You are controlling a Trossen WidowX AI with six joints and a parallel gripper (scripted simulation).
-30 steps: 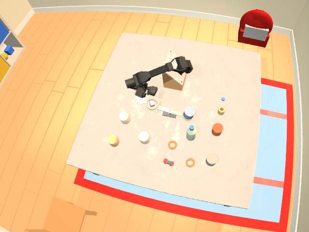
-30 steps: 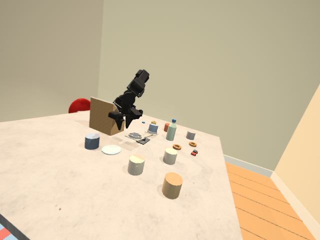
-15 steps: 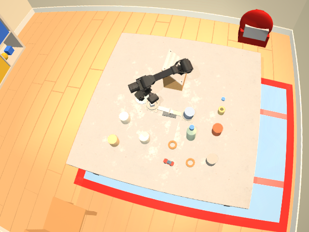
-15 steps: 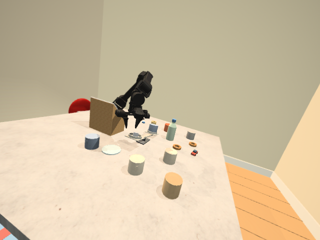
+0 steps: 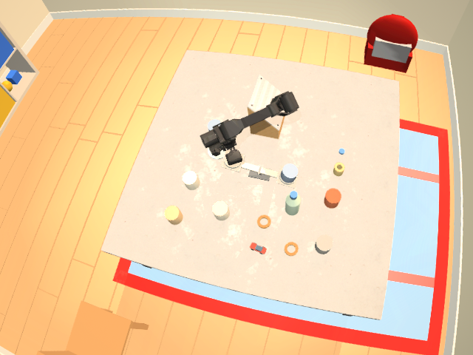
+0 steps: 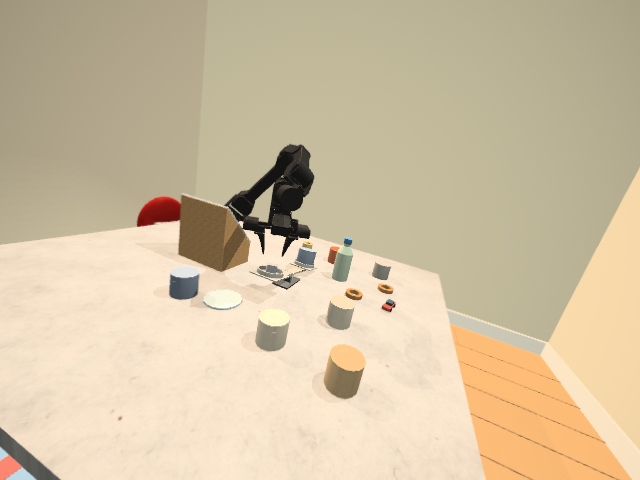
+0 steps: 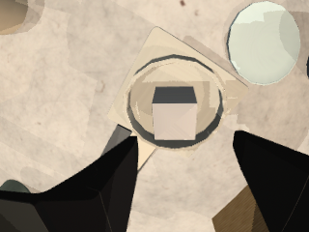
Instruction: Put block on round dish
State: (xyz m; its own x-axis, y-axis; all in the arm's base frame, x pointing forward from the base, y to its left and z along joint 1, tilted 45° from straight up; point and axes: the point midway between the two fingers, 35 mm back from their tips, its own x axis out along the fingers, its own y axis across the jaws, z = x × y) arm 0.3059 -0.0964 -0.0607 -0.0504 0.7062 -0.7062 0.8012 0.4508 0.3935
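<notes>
My gripper tip is now 130 mm above the round dish, 110 mm to the left of it and 70 mm past it. Also, from my gripper tip: green bottle (320 mm to the left, 120 mm ahead, 20 mm below); then balance beam (130 mm to the left, 90 mm below); then balance (120 mm to the left, 110 mm below).
</notes>
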